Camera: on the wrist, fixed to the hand. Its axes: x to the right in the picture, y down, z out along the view.
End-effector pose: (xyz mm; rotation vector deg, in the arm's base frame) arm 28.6 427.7 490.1 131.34 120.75 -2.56
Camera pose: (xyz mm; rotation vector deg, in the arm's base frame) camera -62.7 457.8 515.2 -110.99 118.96 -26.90
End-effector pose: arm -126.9 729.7 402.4 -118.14 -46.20 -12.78
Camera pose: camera -164.8 756.0 490.4 -48.85 147.66 42.83
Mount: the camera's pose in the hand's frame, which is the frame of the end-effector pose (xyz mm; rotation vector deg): 21.3 -93.5 -26.0 1.19 37.31 175.73
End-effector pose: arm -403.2 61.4 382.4 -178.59 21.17 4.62
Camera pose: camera -359.3 147.1 406.9 -18.71 -170.29 36.10
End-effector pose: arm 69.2 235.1 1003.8 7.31 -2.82 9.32
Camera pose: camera 106.6 150.4 967.8 5.87 -24.92 -169.86
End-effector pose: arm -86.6 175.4 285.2 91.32 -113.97 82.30
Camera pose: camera -26.6 188.1 363.4 113.35 75.48 -33.37
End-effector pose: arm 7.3 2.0 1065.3 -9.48 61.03 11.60
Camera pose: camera 18.0 -92.8 1037.7 -77.14 -41.14 -130.86
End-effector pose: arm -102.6 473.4 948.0 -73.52 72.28 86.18
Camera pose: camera -11.5 466.5 908.9 -46.79 -74.61 -35.17
